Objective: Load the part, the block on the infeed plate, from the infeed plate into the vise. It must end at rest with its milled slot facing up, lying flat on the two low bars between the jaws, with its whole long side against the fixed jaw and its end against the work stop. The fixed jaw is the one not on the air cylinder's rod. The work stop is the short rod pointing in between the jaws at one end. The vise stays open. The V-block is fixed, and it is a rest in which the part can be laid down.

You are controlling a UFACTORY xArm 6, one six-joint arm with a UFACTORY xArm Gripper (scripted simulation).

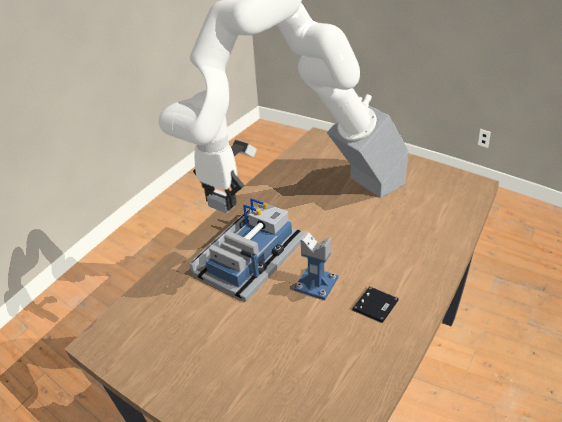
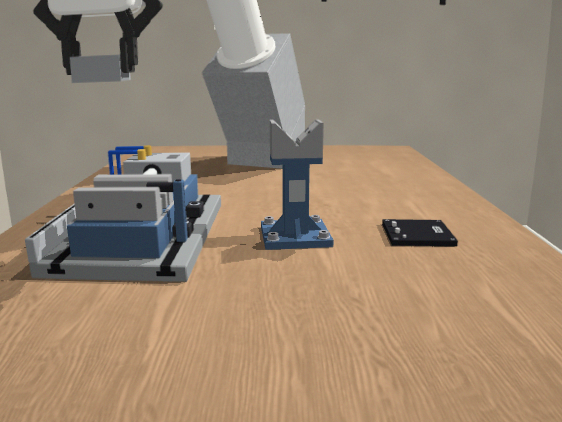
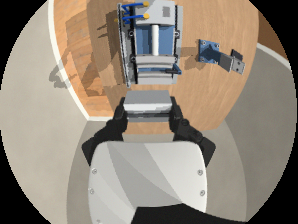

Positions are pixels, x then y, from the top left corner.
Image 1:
my gripper: 221, 203
black infeed plate: 372, 305
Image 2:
my gripper: 101, 73
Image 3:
my gripper: 148, 103
part: 141, 105
